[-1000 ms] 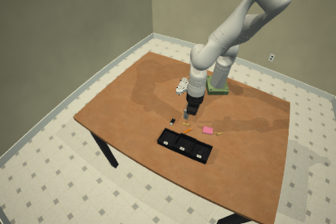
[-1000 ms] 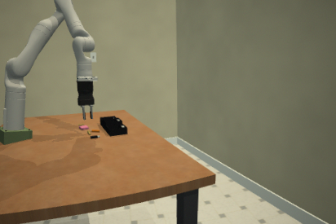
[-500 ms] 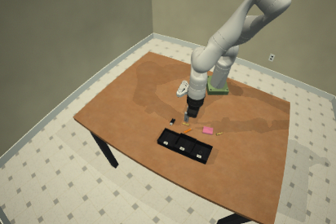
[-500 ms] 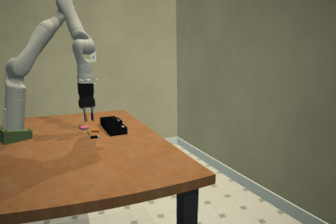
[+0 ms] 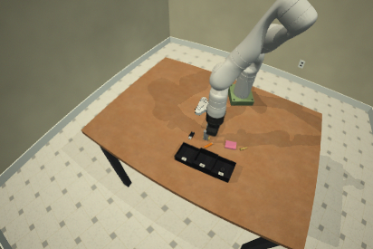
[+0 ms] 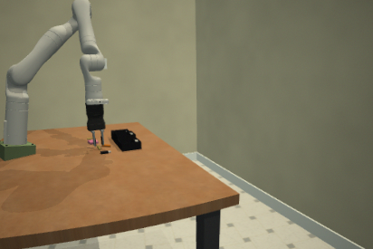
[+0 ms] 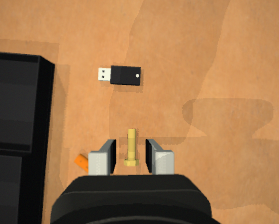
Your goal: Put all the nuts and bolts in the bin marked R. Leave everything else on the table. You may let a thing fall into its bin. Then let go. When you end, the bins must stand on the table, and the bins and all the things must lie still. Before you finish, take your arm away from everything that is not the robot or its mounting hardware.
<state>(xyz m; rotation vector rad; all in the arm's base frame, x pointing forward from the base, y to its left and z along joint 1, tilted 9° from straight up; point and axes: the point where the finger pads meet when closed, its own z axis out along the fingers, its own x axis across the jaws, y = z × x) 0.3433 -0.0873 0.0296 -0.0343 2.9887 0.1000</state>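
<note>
Right now the orange marker is 4 cm ahead of my hand, 2 cm to the left of it and 3 cm below it. Round my hand: black USB stick (2 cm ahead, 7 cm to the right, 3 cm below); pink eraser (1 cm behind, 12 cm to the left, 3 cm below); black bin tray (13 cm ahead, 4 cm to the left, 1 cm below).
</note>
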